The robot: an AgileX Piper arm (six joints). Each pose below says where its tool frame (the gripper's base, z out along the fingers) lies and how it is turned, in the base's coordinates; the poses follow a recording.
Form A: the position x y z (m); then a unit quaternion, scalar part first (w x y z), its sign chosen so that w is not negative.
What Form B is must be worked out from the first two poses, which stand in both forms.
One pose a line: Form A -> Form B
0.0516, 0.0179, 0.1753, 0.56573, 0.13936, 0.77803, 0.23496 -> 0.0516, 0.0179, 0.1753, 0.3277, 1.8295, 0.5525
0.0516, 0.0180, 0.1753, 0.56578, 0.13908, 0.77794, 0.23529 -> 0.0516, 0.0180, 0.1753, 0.3270, 1.8292, 0.5533
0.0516, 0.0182, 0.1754, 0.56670, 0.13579, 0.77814, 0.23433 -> 0.0516, 0.0182, 0.1754, 0.3192, 1.8290, 0.5508
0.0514, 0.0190, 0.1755, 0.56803, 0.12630, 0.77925, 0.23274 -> 0.0514, 0.0190, 0.1755, 0.2967, 1.8306, 0.5467
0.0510, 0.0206, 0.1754, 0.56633, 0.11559, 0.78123, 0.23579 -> 0.0510, 0.0206, 0.1754, 0.2717, 1.8365, 0.5543
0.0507, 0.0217, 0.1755, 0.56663, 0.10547, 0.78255, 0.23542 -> 0.0507, 0.0217, 0.1755, 0.2479, 1.8394, 0.5534
